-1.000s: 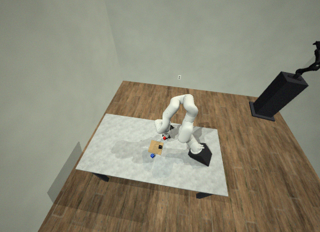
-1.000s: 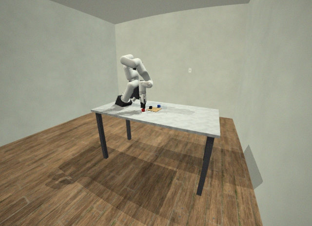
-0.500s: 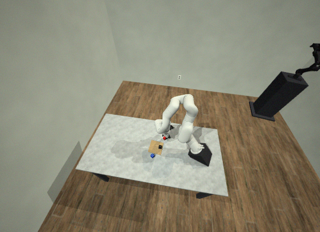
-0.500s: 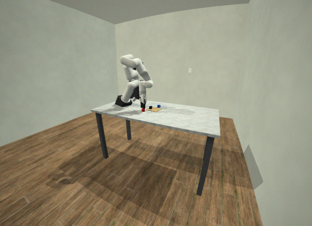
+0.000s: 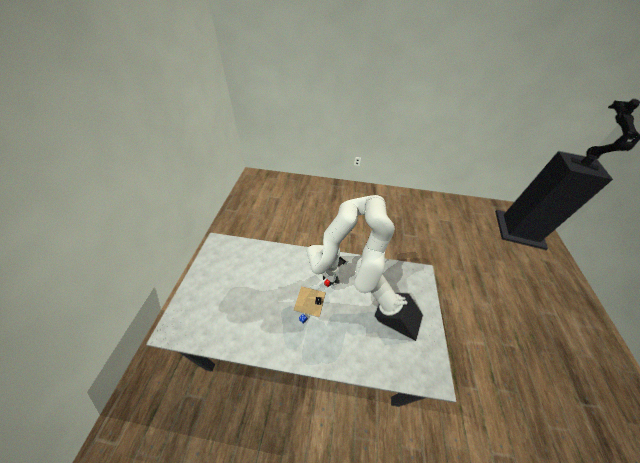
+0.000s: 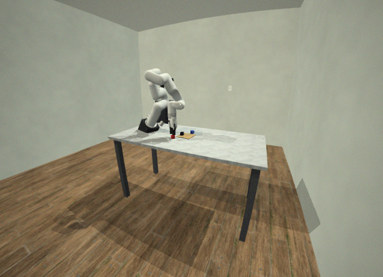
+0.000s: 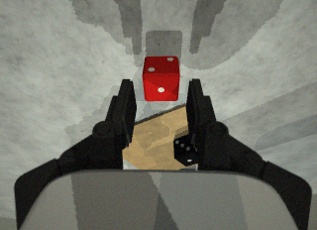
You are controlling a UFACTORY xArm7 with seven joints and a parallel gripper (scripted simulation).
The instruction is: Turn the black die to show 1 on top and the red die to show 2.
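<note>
Right now my hand is 4 cm above the red die. The rest, counted from my hand: black die (12 cm to the left, 4 cm below, 2 cm ahead); blue die (23 cm to the left, 7 cm ahead, 4 cm below); tan mat (13 cm to the left, 6 cm ahead, 5 cm below).
</note>
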